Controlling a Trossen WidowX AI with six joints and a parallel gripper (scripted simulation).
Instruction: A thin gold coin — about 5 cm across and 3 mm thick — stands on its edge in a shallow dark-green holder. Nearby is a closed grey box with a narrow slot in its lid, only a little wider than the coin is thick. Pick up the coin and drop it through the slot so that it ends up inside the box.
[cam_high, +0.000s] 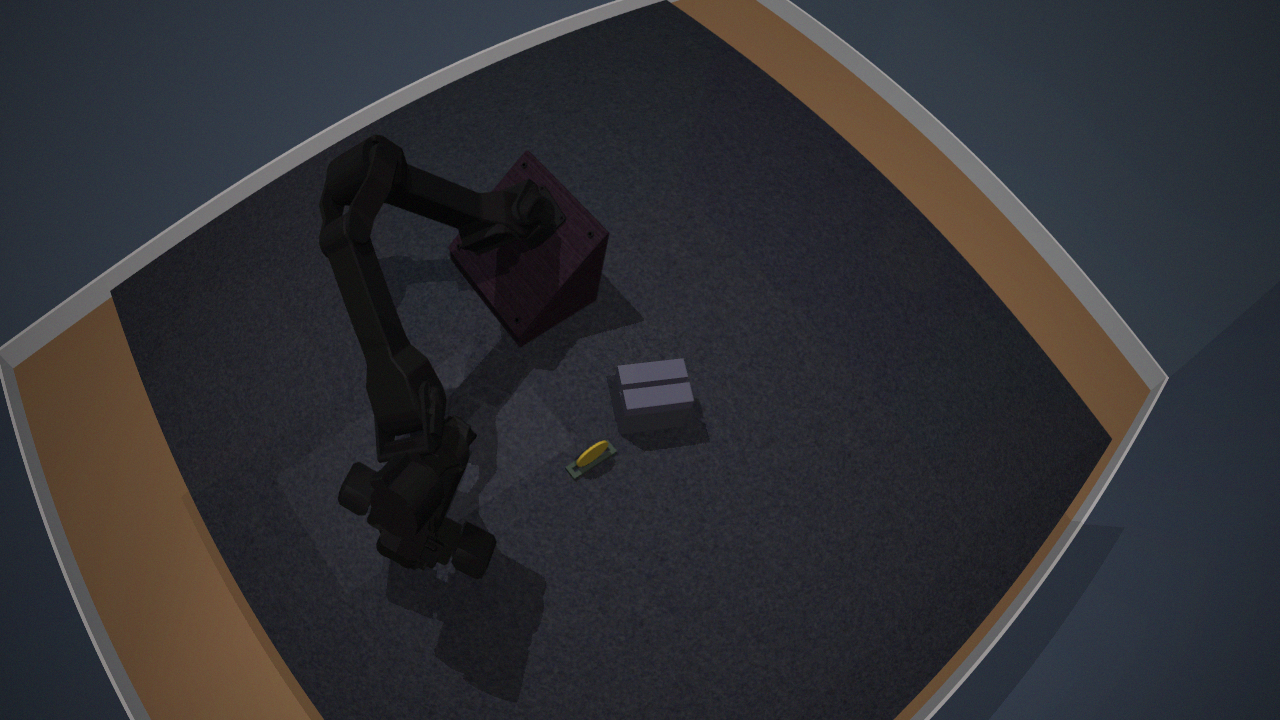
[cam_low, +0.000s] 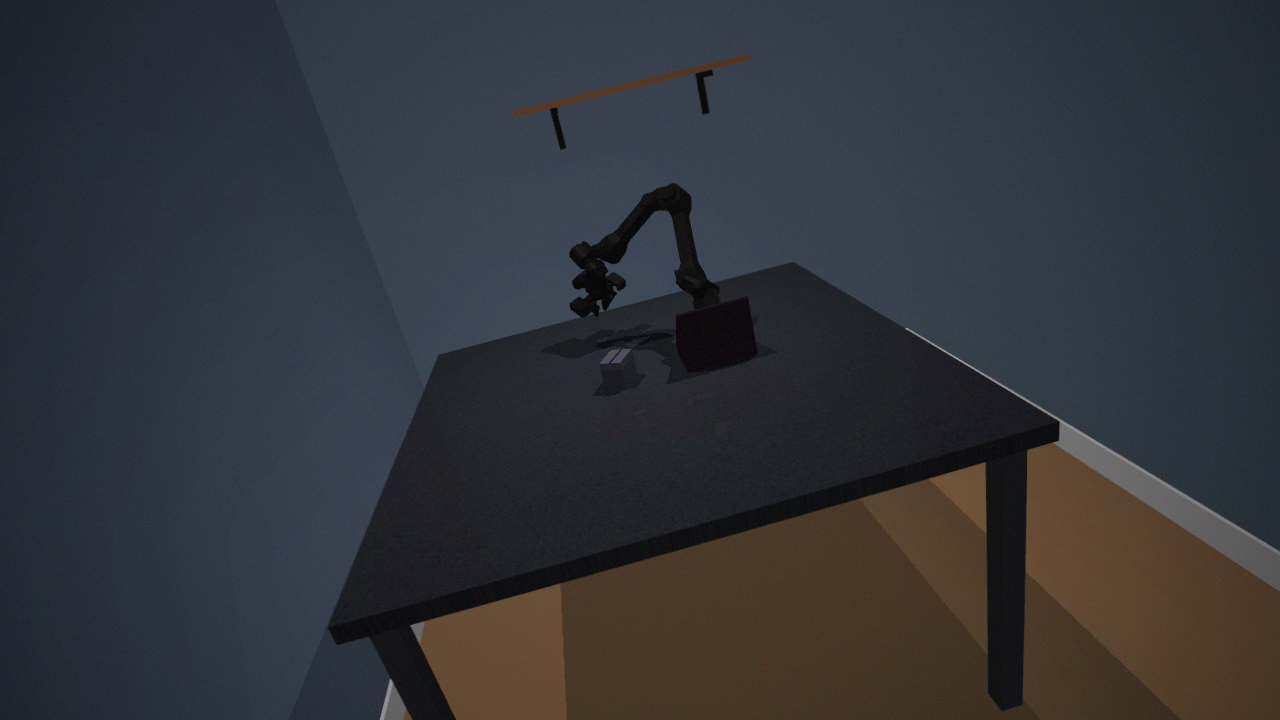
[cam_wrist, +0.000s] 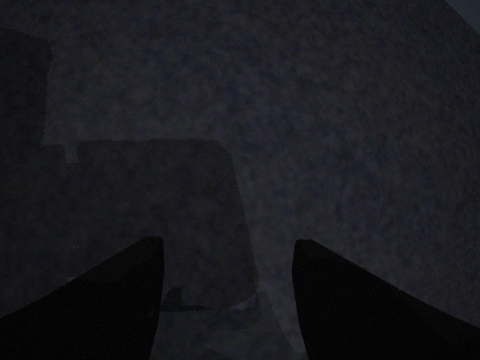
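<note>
Right now my gripper tip is 2 cm past the gold coin, 30 cm to the right of it and 5 cm above it.
</note>
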